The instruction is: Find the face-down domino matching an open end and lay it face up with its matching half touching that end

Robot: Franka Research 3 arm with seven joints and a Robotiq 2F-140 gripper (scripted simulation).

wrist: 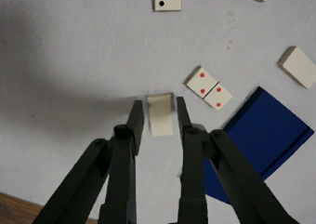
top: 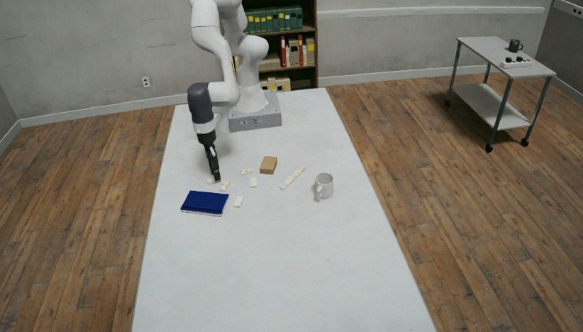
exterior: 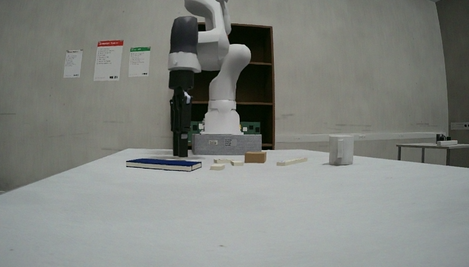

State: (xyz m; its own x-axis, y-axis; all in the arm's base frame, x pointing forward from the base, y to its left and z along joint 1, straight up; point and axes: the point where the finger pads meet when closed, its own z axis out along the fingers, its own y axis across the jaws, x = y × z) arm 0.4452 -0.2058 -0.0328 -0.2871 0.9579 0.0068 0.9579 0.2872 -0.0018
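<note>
My gripper is now 50 mm above the domino and 10 mm to the left of it. The rest, counted from my hand: blue book: 140 mm ahead, 50 mm to the right, 40 mm below; white mug: 420 mm to the left, 190 mm ahead, 20 mm below; brown block: 230 mm to the left, 40 mm below, 30 mm behind.
</note>
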